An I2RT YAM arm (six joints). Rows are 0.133 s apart.
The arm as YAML. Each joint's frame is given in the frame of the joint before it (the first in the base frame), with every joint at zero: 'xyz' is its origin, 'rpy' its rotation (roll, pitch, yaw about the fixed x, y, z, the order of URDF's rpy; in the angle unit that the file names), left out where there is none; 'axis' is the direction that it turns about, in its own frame. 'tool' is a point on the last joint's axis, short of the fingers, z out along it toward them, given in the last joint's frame.
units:
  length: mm
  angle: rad
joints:
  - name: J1
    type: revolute
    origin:
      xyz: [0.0, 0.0, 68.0]
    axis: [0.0, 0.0, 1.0]
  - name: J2
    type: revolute
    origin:
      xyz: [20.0, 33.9, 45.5]
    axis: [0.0, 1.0, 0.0]
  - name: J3
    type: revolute
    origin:
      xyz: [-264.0, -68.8, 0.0]
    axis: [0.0, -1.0, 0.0]
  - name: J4
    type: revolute
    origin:
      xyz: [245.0, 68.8, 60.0]
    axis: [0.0, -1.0, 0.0]
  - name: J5
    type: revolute
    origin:
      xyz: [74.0, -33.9, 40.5]
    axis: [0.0, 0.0, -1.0]
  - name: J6
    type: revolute
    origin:
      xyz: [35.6, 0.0, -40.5]
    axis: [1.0, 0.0, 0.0]
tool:
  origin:
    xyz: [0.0, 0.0, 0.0]
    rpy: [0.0, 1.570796, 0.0]
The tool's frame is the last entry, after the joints.
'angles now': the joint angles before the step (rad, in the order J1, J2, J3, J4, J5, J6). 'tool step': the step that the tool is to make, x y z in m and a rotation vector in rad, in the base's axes. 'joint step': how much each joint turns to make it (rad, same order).
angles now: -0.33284, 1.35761, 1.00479, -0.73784, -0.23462, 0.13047
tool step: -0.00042, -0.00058, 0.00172, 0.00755, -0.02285, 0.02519
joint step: -0.00619, -0.00619, -0.00158, 0.00918, -0.02764, -0.02153
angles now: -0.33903, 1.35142, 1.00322, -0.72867, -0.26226, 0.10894
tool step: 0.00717, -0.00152, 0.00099, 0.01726, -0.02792, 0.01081
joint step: 0.00002, 0.02145, 0.01531, 0.02755, -0.02759, 0.00303
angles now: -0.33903, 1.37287, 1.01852, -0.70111, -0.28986, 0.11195
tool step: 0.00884, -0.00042, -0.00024, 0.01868, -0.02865, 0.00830
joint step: 0.00610, 0.02605, 0.01382, 0.03678, -0.02451, 0.01229
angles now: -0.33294, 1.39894, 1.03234, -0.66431, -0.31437, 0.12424
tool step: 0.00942, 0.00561, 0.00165, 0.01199, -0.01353, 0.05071
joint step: 0.02606, 0.02763, 0.02759, 0.00469, -0.02611, -0.01378
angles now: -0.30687, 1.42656, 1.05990, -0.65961, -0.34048, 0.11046
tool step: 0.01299, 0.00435, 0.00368, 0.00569, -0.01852, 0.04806
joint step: 0.02457, 0.03980, 0.04598, 0.00463, -0.02151, -0.01531
